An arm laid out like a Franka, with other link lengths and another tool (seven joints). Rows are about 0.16 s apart.
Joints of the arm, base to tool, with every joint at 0 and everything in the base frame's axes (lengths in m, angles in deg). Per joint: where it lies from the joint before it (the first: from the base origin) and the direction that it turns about. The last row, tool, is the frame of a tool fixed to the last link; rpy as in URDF.
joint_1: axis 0 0 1 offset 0.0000 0.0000 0.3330
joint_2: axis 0 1 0 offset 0.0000 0.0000 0.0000
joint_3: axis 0 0 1 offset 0.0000 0.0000 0.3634
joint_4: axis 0 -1 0 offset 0.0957 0.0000 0.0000
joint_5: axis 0 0 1 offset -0.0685 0.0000 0.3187
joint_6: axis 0 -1 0 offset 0.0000 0.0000 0.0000
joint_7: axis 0 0 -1 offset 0.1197 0.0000 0.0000
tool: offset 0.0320 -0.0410 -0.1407 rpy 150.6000 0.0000 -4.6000
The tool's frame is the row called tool.
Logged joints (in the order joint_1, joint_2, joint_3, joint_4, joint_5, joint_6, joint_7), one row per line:
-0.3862 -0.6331 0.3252 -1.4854 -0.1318 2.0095 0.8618
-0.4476 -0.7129 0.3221 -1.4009 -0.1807 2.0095 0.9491
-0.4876 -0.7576 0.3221 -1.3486 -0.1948 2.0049 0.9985
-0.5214 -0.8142 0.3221 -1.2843 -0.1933 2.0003 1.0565
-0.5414 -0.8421 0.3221 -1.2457 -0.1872 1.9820 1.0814
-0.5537 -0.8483 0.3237 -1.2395 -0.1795 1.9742 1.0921
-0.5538 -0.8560 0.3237 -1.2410 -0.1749 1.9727 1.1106
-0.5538 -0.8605 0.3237 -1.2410 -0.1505 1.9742 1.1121
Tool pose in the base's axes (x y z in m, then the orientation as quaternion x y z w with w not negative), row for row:
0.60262 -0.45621 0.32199 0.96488 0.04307 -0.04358 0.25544
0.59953 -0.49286 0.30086 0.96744 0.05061 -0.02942 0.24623
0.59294 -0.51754 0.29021 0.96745 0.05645 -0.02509 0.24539
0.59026 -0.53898 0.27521 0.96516 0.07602 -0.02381 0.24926
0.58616 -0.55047 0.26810 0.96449 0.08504 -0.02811 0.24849
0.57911 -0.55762 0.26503 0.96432 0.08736 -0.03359 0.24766
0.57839 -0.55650 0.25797 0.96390 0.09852 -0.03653 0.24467
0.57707 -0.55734 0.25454 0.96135 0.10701 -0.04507 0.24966
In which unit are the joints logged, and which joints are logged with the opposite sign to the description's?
The joints are logged in radians. Opposite sign: joint_2, joint_3, joint_5, joint_7.
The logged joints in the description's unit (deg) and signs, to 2 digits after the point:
-22.13 36.27 -18.63 -85.11 7.55 115.14 -49.38
-25.65 40.85 -18.45 -80.27 10.35 115.14 -54.38
-27.94 43.41 -18.45 -77.27 11.16 114.87 -57.21
-29.87 46.65 -18.45 -73.58 11.08 114.61 -60.53
-31.02 48.25 -18.45 -71.37 10.73 113.56 -61.96
-31.72 48.60 -18.55 -71.02 10.28 113.11 -62.57
-31.73 49.05 -18.55 -71.10 10.02 113.03 -63.63
-31.73 49.30 -18.55 -71.10 8.62 113.11 -63.72

